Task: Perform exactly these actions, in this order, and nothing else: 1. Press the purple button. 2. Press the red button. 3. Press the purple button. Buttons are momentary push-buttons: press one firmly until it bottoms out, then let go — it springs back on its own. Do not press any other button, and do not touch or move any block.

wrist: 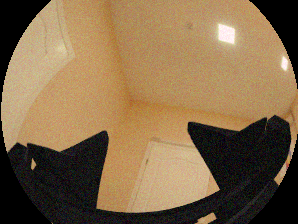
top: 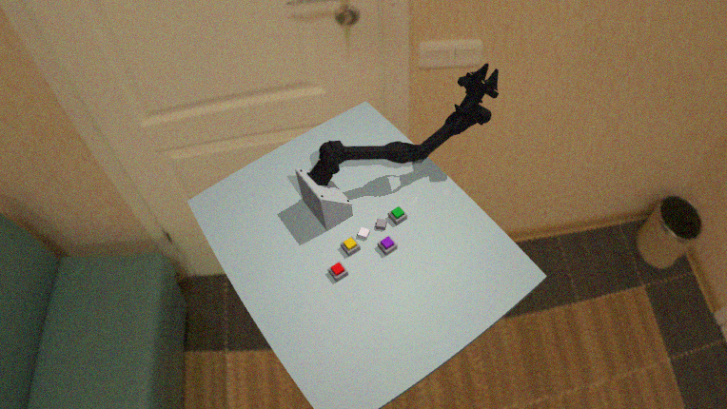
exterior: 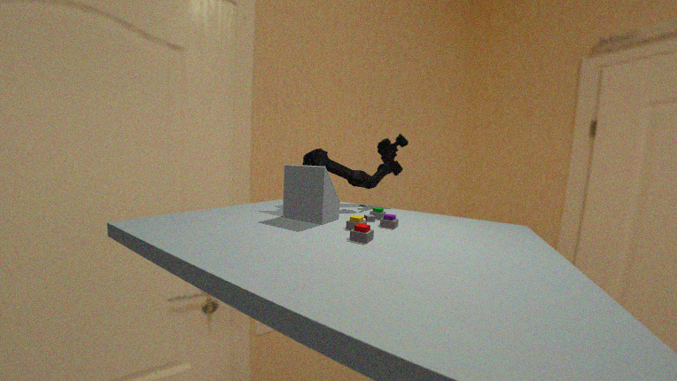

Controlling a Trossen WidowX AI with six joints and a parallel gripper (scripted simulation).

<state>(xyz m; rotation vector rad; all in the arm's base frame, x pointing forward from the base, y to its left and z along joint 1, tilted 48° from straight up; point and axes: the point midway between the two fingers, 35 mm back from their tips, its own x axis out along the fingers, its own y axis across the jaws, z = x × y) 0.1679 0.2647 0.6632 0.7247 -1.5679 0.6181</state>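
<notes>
My gripper tip is now 110 mm short of the purple button, 650 mm to the left of it and 350 mm above it. From my gripper tip the other things lie so: green button 50 mm ahead, 540 mm to the right, 350 mm below; red button 70 mm ahead, 840 mm to the right, 350 mm below; yellow button 30 mm ahead, 740 mm to the right, 350 mm below.
</notes>
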